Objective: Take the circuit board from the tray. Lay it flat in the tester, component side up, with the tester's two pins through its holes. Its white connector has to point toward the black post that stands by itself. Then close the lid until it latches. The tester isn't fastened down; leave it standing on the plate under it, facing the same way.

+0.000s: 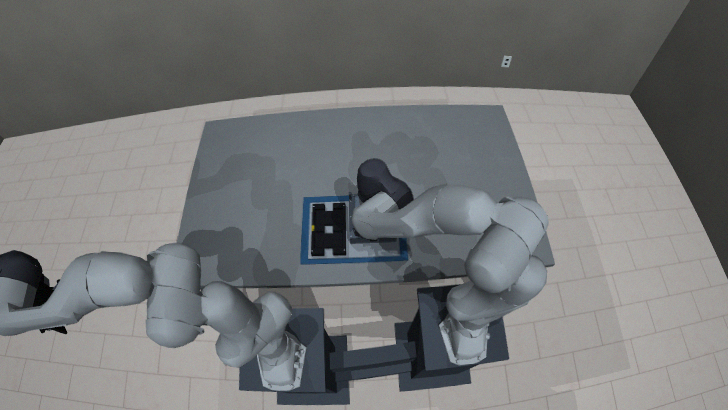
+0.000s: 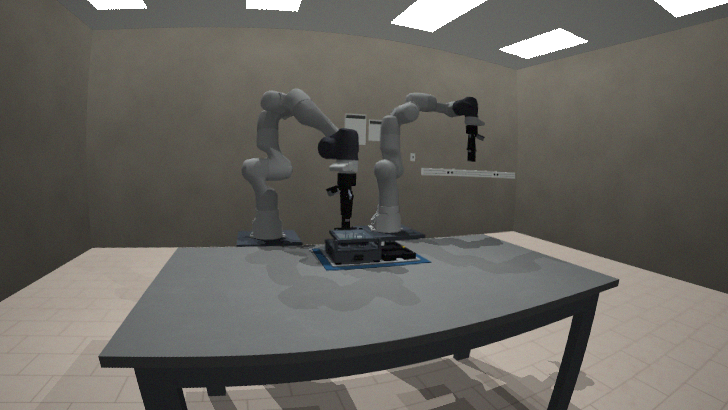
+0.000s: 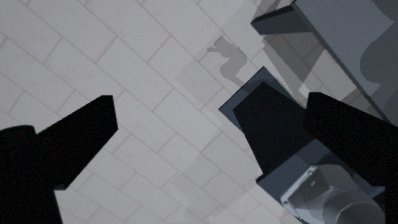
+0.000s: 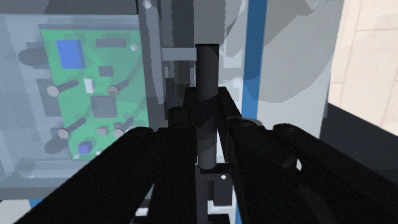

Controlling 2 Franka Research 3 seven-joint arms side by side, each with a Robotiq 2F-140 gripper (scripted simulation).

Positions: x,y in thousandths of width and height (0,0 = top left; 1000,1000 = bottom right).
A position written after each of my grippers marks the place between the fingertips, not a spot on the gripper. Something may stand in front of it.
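Observation:
I can see a tester (image 4: 451,333), though in image 3 the tester is out of frame. My left gripper (image 3: 529,498) is in view. So is my right gripper (image 4: 516,462).

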